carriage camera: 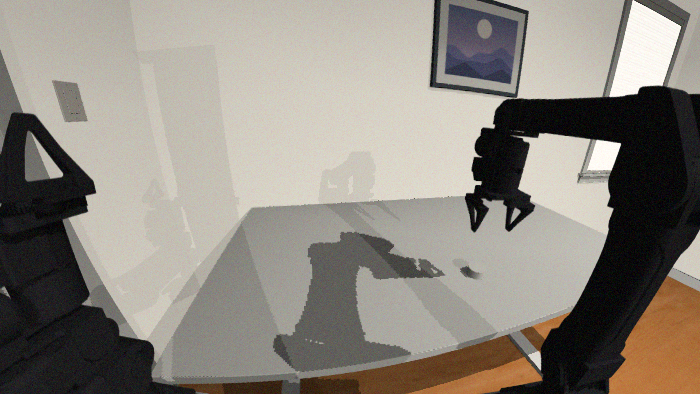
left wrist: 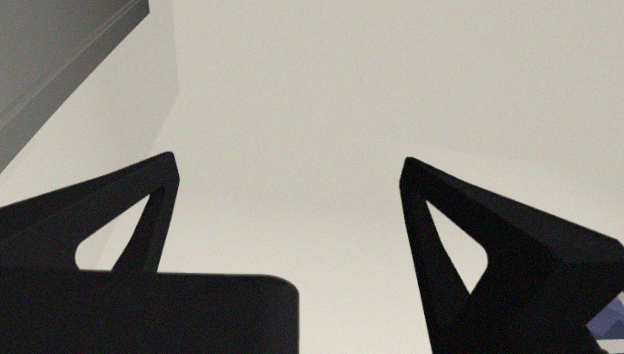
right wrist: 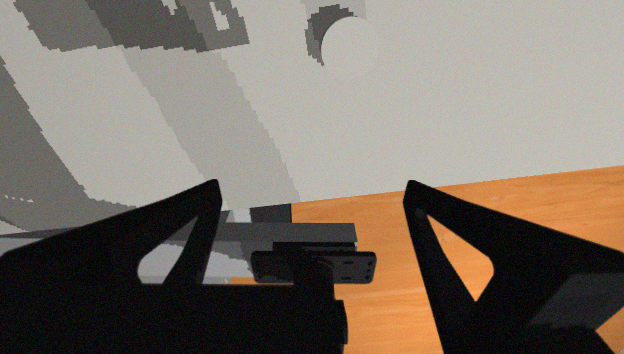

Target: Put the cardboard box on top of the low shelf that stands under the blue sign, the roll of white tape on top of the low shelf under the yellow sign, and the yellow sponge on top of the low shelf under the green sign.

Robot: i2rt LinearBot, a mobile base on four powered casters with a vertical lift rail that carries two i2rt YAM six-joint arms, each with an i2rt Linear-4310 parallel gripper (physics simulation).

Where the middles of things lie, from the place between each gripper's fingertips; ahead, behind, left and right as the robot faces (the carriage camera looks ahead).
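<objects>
My right hand is 5 cm short of the roll of white tape [right wrist: 349, 46], 3 cm to the left of it and 16 cm above it. My left hand is 690 mm to the left of the roll of white tape, 300 mm short of it and 410 mm above it. Going by its middle, the roll of white tape is nearer to my right hand than to my left hand.
</objects>
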